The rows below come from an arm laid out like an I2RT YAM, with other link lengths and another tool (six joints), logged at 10 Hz.
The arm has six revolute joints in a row. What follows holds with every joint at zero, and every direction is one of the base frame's. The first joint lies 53 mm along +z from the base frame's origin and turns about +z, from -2.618 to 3.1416 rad. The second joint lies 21.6 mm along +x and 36.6 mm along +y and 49.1 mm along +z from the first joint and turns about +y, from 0 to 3.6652 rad. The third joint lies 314.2 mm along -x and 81.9 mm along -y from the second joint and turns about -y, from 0 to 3.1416 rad. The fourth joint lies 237.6 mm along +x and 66.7 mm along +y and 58.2 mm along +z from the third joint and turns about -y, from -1.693 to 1.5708 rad. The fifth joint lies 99.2 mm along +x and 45.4 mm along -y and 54.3 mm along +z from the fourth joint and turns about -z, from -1.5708 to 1.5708 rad. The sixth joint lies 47.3 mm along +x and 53.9 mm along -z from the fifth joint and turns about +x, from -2.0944 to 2.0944 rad. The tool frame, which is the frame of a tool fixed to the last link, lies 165 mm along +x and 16 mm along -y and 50 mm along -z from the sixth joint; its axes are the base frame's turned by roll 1.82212, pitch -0.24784 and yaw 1.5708 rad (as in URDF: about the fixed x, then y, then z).
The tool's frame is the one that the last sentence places.
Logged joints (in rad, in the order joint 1, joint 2, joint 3, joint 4, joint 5, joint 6), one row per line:
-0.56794, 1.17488, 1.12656, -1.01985, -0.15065, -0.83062
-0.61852, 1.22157, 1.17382, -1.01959, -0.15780, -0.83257
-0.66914, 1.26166, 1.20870, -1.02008, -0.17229, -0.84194
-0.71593, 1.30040, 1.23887, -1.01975, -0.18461, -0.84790
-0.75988, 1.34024, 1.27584, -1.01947, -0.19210, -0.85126
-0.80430, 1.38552, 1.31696, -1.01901, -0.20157, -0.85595
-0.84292, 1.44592, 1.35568, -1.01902, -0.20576, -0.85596
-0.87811, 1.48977, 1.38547, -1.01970, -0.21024, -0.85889
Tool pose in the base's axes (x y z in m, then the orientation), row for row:
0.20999, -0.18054, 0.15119, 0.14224, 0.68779, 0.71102, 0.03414
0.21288, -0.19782, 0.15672, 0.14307, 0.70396, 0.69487, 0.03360
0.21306, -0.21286, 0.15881, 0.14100, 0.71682, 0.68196, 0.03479
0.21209, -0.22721, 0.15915, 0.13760, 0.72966, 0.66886, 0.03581
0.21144, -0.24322, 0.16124, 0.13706, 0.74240, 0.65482, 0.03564
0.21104, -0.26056, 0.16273, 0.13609, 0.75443, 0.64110, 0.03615
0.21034, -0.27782, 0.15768, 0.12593, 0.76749, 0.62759, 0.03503
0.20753, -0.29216, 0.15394, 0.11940, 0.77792, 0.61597, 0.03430
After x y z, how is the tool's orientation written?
As a quaternion, w x y z.
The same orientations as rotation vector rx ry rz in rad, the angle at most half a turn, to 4 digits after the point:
1.9846, 2.0516, 0.0985
2.0303, 2.0041, 0.0969
2.0698, 1.9692, 0.1005
2.1109, 1.9350, 0.1036
2.1484, 1.8950, 0.1031
2.1845, 1.8563, 0.1047
2.2351, 1.8277, 0.1020
2.2740, 1.8006, 0.1003

